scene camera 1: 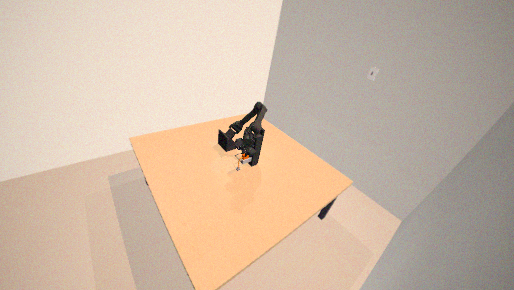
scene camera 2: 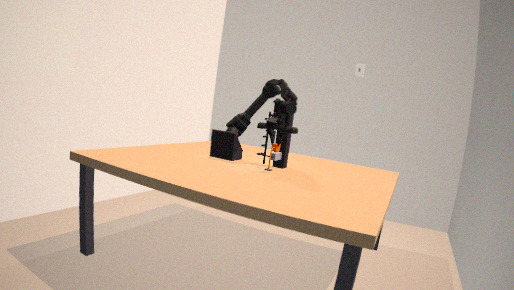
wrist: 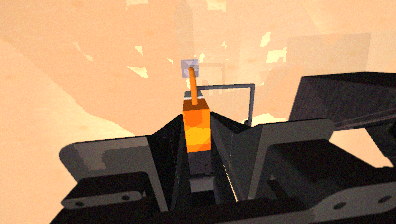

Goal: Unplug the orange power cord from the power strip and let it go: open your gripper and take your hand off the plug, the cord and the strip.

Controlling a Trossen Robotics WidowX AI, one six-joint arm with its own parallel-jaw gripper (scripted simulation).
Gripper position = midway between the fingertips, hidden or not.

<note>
In view: the gripper (wrist: 196, 117) and an orange plug (wrist: 196, 118).
</note>
